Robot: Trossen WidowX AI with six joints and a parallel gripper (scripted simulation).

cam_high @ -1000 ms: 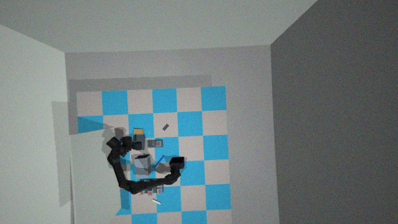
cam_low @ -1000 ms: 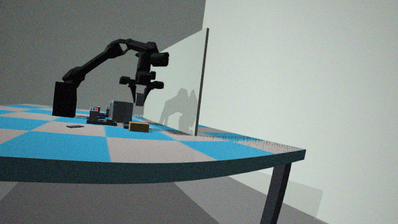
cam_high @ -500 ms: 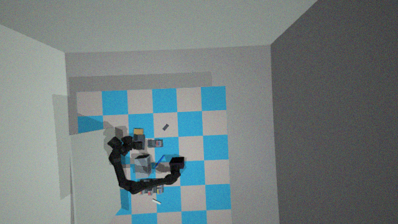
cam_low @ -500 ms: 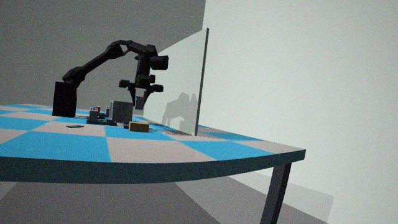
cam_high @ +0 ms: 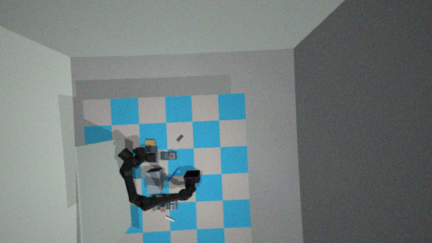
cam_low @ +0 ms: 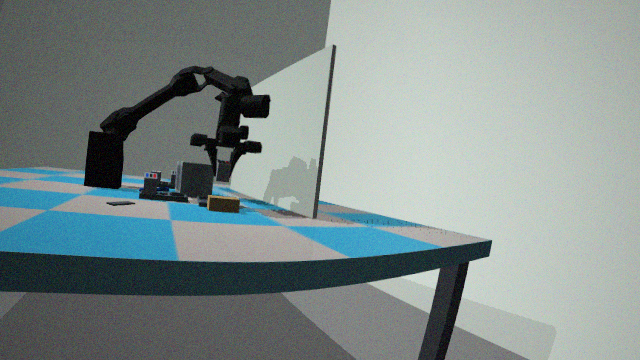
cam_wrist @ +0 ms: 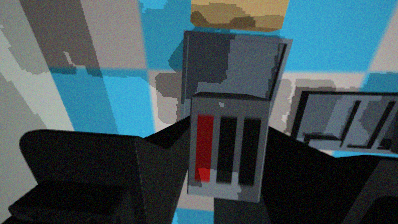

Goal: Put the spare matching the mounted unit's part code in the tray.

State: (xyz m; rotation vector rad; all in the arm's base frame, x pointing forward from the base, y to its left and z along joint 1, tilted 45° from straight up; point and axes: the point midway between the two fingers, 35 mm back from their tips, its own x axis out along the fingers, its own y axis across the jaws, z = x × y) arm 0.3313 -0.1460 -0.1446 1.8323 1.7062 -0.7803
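My gripper tip is 10 mm past the flat grey tray, 10 mm to the right of it and 70 mm above it. Round my gripper tip: grey rack (150 mm behind, 30 mm to the left, 60 mm below); tall white panel (200 mm ahead, 210 mm to the left, 150 mm above).
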